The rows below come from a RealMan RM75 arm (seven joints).
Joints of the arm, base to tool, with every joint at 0 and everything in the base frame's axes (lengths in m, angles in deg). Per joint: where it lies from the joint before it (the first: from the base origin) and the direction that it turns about. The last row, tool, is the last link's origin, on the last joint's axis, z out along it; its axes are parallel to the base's.
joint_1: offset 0.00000 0.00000 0.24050 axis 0 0 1
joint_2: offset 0.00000 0.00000 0.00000 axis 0 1 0
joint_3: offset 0.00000 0.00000 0.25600 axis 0 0 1
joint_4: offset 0.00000 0.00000 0.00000 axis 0 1 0
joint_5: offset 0.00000 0.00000 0.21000 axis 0 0 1
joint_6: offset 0.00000 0.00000 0.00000 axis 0 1 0
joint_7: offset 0.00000 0.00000 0.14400 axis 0 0 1
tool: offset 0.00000 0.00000 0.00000
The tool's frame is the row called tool.
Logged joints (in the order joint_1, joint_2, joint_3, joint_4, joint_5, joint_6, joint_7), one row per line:
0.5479, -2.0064, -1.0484, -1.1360, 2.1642, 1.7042, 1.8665
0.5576, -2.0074, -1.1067, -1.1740, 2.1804, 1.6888, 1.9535
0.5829, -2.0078, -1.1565, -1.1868, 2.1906, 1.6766, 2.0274
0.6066, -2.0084, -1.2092, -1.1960, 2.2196, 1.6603, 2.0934
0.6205, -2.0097, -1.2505, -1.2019, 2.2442, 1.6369, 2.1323
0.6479, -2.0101, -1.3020, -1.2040, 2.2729, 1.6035, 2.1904
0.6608, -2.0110, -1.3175, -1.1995, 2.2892, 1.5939, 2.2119
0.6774, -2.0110, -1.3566, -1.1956, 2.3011, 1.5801, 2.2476
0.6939, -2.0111, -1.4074, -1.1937, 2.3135, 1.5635, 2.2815
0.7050, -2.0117, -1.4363, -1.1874, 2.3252, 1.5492, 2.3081
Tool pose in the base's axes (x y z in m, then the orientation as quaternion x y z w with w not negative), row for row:
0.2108, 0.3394, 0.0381, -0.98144, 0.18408, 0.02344, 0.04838
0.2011, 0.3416, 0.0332, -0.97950, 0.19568, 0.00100, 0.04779
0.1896, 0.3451, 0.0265, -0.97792, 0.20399, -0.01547, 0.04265
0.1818, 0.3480, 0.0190, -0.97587, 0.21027, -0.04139, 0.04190
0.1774, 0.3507, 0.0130, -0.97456, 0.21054, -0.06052, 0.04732
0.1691, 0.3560, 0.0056, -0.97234, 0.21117, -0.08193, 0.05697
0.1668, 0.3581, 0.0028, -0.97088, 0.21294, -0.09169, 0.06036
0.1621, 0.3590, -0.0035, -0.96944, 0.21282, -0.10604, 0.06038
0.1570, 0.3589, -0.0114, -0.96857, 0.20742, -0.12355, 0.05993
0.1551, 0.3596, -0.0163, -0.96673, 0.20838, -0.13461, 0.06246
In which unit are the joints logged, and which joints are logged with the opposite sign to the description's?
The joints are logged in radians. Opposite sign: joint_2, joint_5, joint_6.
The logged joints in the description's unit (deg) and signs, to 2 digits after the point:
31.39, 114.96, -60.07, -65.09, -124.00, -97.64, 106.94
31.95, 115.02, -63.41, -67.27, -124.93, -96.76, 111.93
33.40, 115.04, -66.26, -68.00, -125.51, -96.06, 116.16
34.76, 115.07, -69.28, -68.53, -127.17, -95.13, 119.94
35.55, 115.15, -71.65, -68.86, -128.58, -93.79, 122.17
37.12, 115.17, -74.60, -68.98, -130.23, -91.87, 125.50
37.86, 115.22, -75.49, -68.73, -131.16, -91.32, 126.73
38.81, 115.22, -77.73, -68.50, -131.84, -90.53, 128.78
39.76, 115.23, -80.64, -68.39, -132.55, -89.58, 130.72
40.39, 115.26, -82.29, -68.03, -133.22, -88.76, 132.24

